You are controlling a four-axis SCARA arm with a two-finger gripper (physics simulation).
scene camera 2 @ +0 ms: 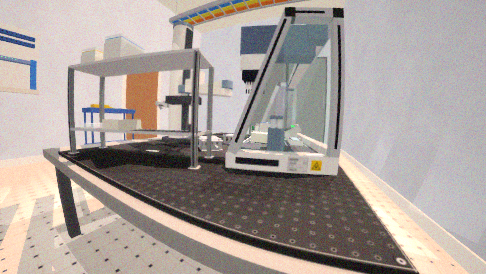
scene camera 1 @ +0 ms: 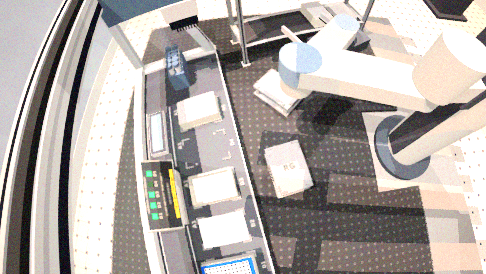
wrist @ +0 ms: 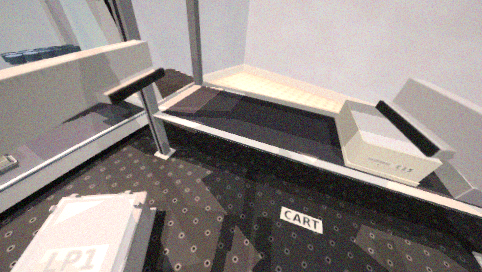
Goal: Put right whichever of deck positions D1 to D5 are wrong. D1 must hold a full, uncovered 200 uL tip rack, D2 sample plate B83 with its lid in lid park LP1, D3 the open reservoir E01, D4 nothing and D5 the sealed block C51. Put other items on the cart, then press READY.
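Places are measured from the arm's base along level axes (x ahead, y left, z up), in centimetres.
Pixels of known places: gripper, between the fingertips: (scene camera 2: 173,103) (scene camera 1: 302,20) (wrist: 269,73); arm's base, origin of its link: (scene camera 2: 178,139) (scene camera 1: 401,147).
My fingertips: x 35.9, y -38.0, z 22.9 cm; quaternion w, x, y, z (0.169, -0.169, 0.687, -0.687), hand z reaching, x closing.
Ahead of a thing's pixels: the offset from my fingertips to its top centre. "*": to the spot under its first point.
My gripper (wrist: 269,73) is open and empty, its black-padded fingers wide apart above the bench before the cart shelf. In scene camera 1, a blue-edged tip rack @(* dx +25.6, dy +68.9, dz -7.4 cm) (scene camera 1: 229,266) shows partly at D1. A white plate @(dx +28.4, dy +59.9, dz -15.7 cm) (scene camera 1: 224,229) is at D2, and a pale open reservoir @(dx +30.9, dy +47.7, dz -14.0 cm) (scene camera 1: 214,187) at D3. D4 (scene camera 1: 207,145) shows bare corner brackets. A cream block @(dx +35.9, dy +23.4, dz -12.4 cm) (scene camera 1: 198,111) sits at D5. Stand LP1 @(dx +9.4, dy +15.4, dz -15.9 cm) (wrist: 75,235) (scene camera 1: 275,97) has a flat pale top, partly behind the arm in scene camera 1; whether a lid lies there is unclear. An open cream reservoir @(dx -10.7, dy -17.7, dz -7.5 cm) (wrist: 385,162) (scene camera 2: 121,124) sits on the cart shelf.
The cart @(* dx +23.6, dy -14.1, dz -2.3 cm) (wrist: 196,40) (scene camera 2: 195,110) has posts and a shelf edge. The RG stand (scene camera 1: 289,177) is right of the deck. A blue tube rack (scene camera 1: 176,67) (scene camera 2: 276,137) stands beyond D5. The status panel @(* dx +43.7, dy +56.6, dz -10.1 cm) (scene camera 1: 162,215) shows several green lamps; D4's is dark. A pipette head @(dx +36.8, dy +3.3, dz +10.4 cm) (scene camera 1: 184,22) hangs over the deck's far end.
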